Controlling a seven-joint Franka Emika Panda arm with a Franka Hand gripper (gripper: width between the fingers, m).
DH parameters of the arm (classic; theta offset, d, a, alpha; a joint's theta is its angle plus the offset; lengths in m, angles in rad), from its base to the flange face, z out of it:
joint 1: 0 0.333 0 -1.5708
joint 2: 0 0 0 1.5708
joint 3: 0 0.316 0.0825 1.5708
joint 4: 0 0 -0.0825 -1.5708
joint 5: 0 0.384 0 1.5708
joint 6: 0 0 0.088 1.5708
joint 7: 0 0.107 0 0
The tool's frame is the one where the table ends.
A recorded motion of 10 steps. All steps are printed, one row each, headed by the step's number.
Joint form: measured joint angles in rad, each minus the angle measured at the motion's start. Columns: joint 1, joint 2, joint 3, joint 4, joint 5, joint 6, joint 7.
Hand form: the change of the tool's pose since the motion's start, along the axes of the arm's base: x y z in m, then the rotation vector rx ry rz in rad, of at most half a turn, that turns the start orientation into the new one. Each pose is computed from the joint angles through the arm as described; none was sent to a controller.
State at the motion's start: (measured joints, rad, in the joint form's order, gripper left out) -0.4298 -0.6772 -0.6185 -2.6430 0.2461 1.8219 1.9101
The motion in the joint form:
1: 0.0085 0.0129 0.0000 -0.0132 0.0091 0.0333 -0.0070
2: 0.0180 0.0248 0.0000 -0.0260 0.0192 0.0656 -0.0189
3: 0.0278 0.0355 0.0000 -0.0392 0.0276 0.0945 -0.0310
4: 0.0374 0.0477 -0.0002 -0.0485 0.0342 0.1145 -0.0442
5: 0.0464 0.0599 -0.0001 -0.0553 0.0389 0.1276 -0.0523
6: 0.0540 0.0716 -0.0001 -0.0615 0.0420 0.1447 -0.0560
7: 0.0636 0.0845 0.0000 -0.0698 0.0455 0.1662 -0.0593
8: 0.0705 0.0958 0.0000 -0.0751 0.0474 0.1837 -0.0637
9: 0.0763 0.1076 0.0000 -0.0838 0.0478 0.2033 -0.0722
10: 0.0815 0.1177 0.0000 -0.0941 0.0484 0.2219 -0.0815
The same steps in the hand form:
1: 0.0048 0.0010 -0.0073 -0.0055 -0.0031 -0.0036
2: 0.0095 0.0025 -0.0141 -0.0122 -0.0096 -0.0027
3: 0.0138 0.0046 -0.0210 -0.0179 -0.0143 0.0014
4: 0.0176 0.0067 -0.0273 -0.0210 -0.0158 0.0103
5: 0.0209 0.0089 -0.0328 -0.0206 -0.0123 0.0186
6: 0.0238 0.0101 -0.0379 -0.0236 -0.0078 0.0205
7: 0.0272 0.0119 -0.0440 -0.0278 -0.0026 0.0222
8: 0.0296 0.0127 -0.0487 -0.0332 0.0013 0.0242
9: 0.0314 0.0141 -0.0548 -0.0399 0.0056 0.0293
10: 0.0327 0.0161 -0.0610 -0.0455 0.0092 0.0355

